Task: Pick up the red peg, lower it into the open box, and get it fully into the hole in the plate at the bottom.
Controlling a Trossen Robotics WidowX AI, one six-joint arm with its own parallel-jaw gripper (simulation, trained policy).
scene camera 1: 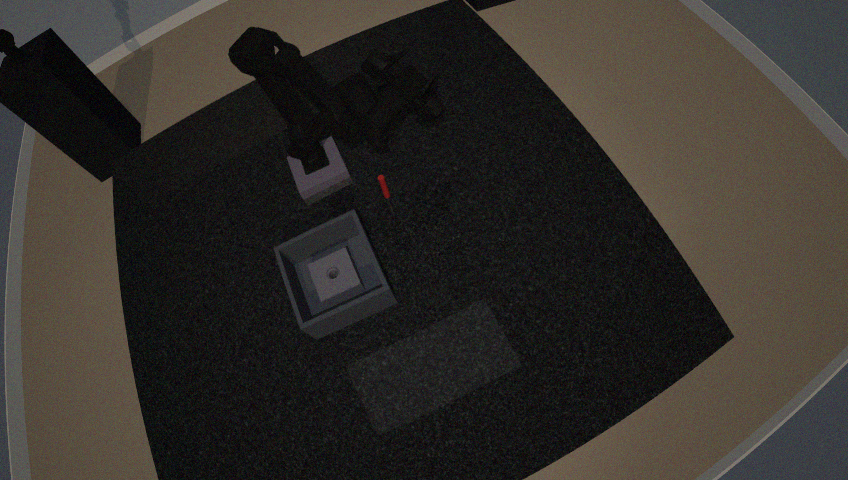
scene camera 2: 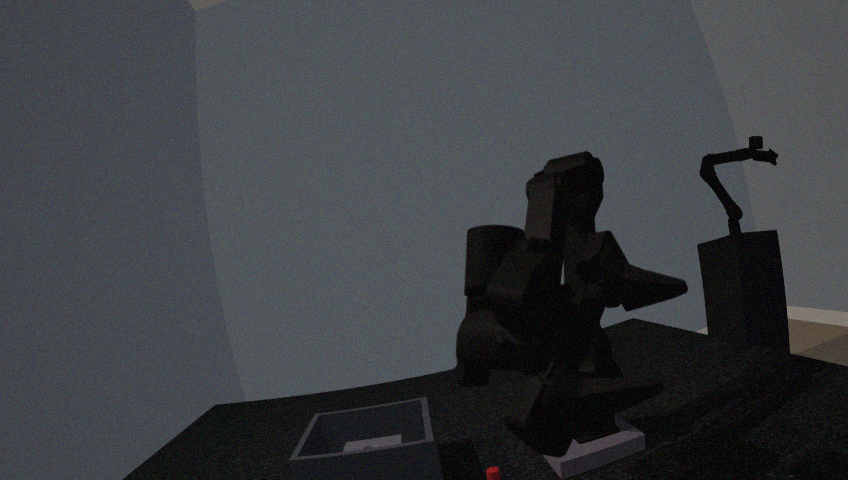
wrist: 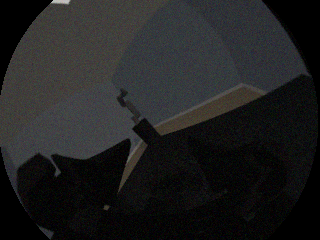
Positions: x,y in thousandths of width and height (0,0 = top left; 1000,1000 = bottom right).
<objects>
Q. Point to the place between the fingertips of my gripper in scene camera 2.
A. At 798,693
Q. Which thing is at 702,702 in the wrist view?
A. My gripper.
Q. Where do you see a pale plate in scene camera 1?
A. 397,580
</objects>
